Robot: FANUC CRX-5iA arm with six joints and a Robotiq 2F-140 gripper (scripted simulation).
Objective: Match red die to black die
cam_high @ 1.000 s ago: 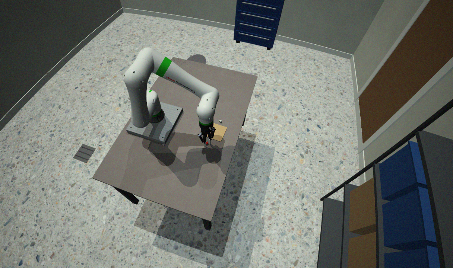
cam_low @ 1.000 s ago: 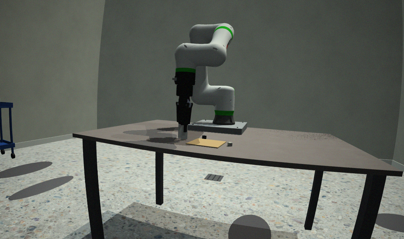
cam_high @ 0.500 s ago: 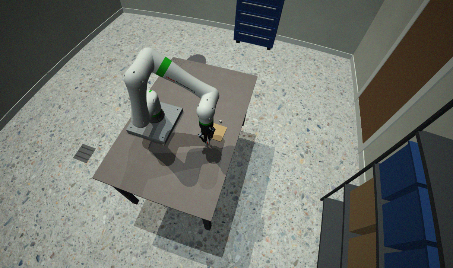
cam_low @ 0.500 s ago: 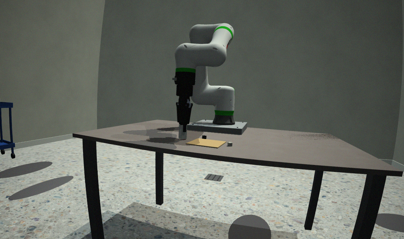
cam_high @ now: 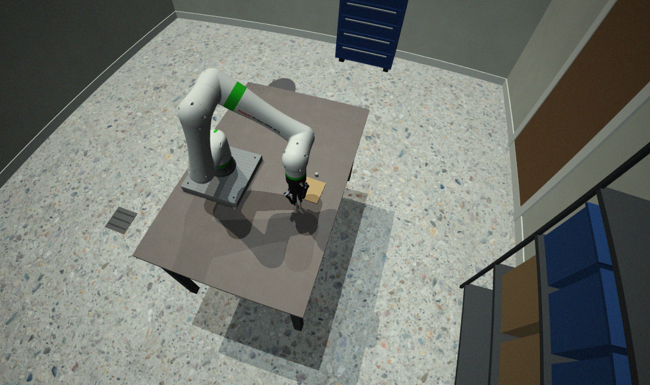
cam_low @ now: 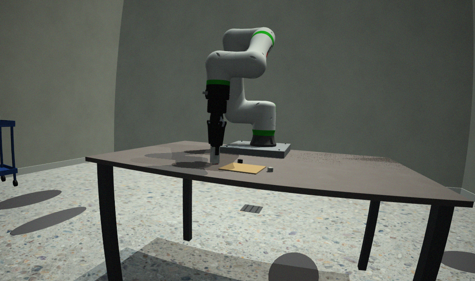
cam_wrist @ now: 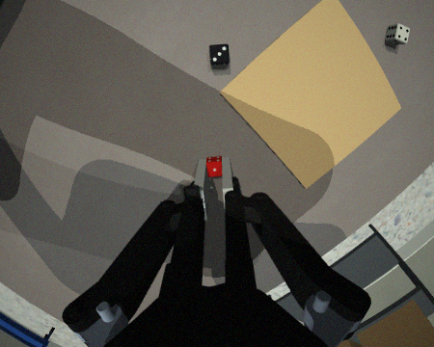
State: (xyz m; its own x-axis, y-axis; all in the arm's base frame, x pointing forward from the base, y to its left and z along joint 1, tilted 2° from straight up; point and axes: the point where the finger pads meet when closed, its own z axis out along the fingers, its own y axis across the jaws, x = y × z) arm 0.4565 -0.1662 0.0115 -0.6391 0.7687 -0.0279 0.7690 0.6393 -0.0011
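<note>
My hand is 40 mm short of the tan mat, 120 mm to the right of it and 30 mm above it. Also, from my hand: red die 30 mm below; white die 60 mm ahead, 220 mm to the left, 30 mm below; black die 60 mm behind, 90 mm to the left, 30 mm below.
</note>
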